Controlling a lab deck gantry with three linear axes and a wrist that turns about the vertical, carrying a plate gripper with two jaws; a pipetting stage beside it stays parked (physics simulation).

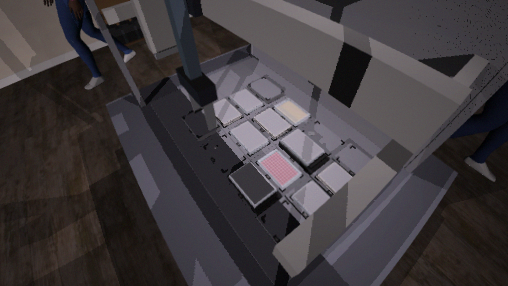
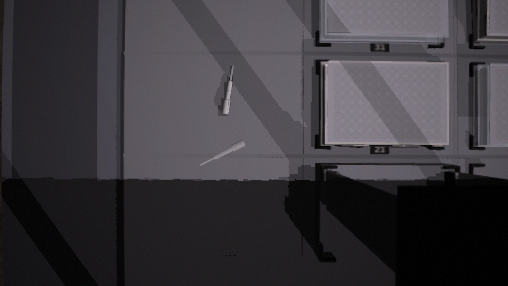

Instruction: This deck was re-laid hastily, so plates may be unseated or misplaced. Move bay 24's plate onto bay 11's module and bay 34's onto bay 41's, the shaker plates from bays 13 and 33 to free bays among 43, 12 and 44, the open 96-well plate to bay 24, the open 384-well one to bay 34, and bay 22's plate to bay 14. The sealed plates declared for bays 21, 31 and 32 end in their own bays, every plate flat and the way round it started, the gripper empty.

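Frame: origin at the robot's base, x ahead, y left, z up, level; millimetres.
Where they show: gripper, fingertip midpoint: (image 1: 205,119) (image 2: 391,190); robot's base, origin of the base link: (image 1: 184,121) (image 2: 317,248).
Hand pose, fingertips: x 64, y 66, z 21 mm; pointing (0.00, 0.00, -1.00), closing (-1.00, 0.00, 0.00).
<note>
Things, the pixels of their centre, and the offset from my fingertips. "*": a spot on its surface instead.
- bay 21 plate, body centre: (image 2: 383,104) (image 1: 224,111) dz -13, dx +0, dy +84 mm
- bay 31 plate, body centre: (image 1: 246,100) dz -13, dx +0, dy +192 mm
- bay 22 plate, body centre: (image 1: 248,136) dz -13, dx +164, dy +84 mm
- bay 13, surface spot: (image 1: 252,184) * dz +16, dx +334, dy -28 mm
- bay 33, surface spot: (image 1: 302,145) * dz +16, dx +323, dy +190 mm
- pink-welled plate, body centre: (image 1: 279,167) dz -13, dx +328, dy +84 mm
- bay 32, surface spot: (image 1: 271,122) * dz -5, dx +166, dy +189 mm
- bay 24, surface spot: (image 1: 311,197) * dz +8, dx +469, dy +83 mm
- bay 34, surface spot: (image 1: 335,176) * dz +8, dx +468, dy +191 mm
- grey module, body centre: (image 1: 265,89) dz -10, dx -3, dy +300 mm
My gripper (image 1: 206,122) (image 2: 387,175) hangs low over bay 11 at the deck's left corner, jaws apart, no plate visible between them. The bay 21 plate (image 1: 227,111) (image 2: 386,103) and bay 31 plate (image 1: 246,100) (image 2: 384,17) sit beside it. The bay 22 plate (image 1: 249,137) is pale. Tall shaker plates stand at bay 13 (image 1: 252,184), in shadow, and bay 33 (image 1: 302,145). A pink-welled plate (image 1: 280,168) is at bay 23, a yellow one (image 1: 291,111) at bay 42. Pale plates lie at bay 32 (image 1: 271,122), bay 24 (image 1: 311,197) and bay 34 (image 1: 335,176).
Bay 41 holds a grey module (image 1: 266,87). Two loose pale pipette-like pieces (image 2: 227,92) (image 2: 223,153) lie left of the bays. Small loose bits lie around bays 12 and 43. The large beige beam (image 1: 325,35) spans above the deck's far side. Dark shadow covers the near bays.
</note>
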